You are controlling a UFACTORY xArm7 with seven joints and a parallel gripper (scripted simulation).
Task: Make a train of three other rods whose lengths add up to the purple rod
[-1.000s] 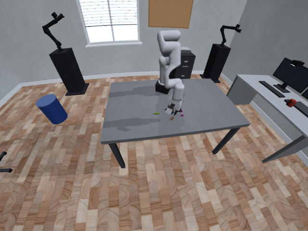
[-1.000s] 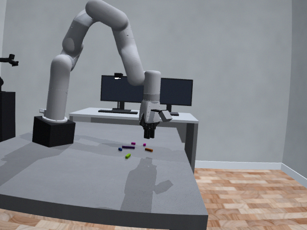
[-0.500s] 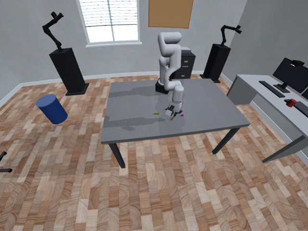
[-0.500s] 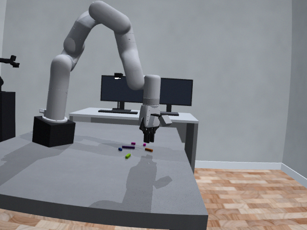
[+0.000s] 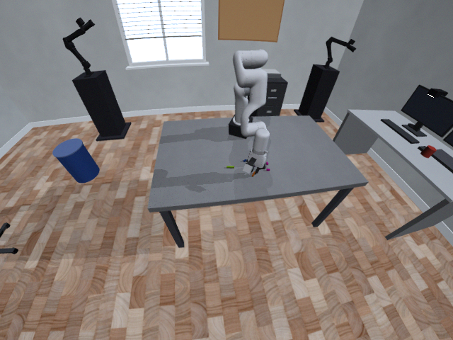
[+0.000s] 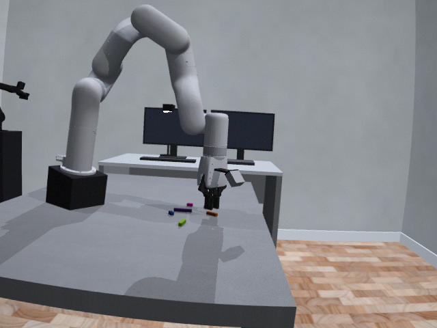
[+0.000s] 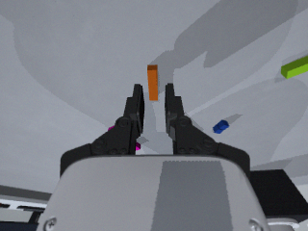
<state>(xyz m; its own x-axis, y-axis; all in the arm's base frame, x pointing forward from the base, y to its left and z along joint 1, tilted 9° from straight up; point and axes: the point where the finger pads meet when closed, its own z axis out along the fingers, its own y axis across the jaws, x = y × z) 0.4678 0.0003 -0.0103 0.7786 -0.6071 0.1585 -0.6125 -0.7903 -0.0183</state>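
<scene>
The orange rod lies 4 cm below my hand. The rest, counted from my hand: purple rod (10 cm behind, 4 cm below, 2 cm to the left); lime rod (14 cm to the right, 8 cm behind, 4 cm below).
</scene>
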